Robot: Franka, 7 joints.
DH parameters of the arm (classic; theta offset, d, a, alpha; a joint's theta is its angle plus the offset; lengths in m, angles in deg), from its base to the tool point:
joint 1: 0 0.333 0 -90
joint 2: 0 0 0 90
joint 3: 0 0.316 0.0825 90
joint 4: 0 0 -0.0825 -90
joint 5: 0 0.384 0 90
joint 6: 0 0 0.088 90
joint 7: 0 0.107 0 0
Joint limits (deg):
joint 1: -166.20..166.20
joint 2: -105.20..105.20
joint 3: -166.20..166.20
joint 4: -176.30..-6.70
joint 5: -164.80..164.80
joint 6: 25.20..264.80
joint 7: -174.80..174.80
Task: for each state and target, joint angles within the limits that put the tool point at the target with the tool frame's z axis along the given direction. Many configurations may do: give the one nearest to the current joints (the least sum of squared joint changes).
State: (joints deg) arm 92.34 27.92 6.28 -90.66 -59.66 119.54 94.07
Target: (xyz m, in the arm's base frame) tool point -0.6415 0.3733 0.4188 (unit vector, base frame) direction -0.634 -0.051 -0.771
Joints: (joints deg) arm 105.63 47.69 59.72 -85.52 -26.61 146.32 94.07
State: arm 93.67 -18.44 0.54 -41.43 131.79 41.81 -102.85
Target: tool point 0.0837 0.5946 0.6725 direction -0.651 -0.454 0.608
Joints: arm 77.47 23.26 -6.65 -81.15 135.56 39.31 -102.85
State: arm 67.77 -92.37 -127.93 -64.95 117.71 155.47 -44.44
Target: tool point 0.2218 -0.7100 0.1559 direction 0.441 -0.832 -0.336
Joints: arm 81.73 -67.77 -140.27 -63.61 163.65 170.78 -44.44
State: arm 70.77 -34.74 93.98 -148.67 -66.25 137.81 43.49
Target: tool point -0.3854 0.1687 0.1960 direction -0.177 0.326 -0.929
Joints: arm 84.24 23.16 63.38 -146.96 -89.97 151.00 43.49
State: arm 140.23 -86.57 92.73 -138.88 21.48 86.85 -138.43
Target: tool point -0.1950 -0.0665 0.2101 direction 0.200 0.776 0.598
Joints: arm 145.90 -86.48 126.46 -161.25 -2.58 84.69 -138.43
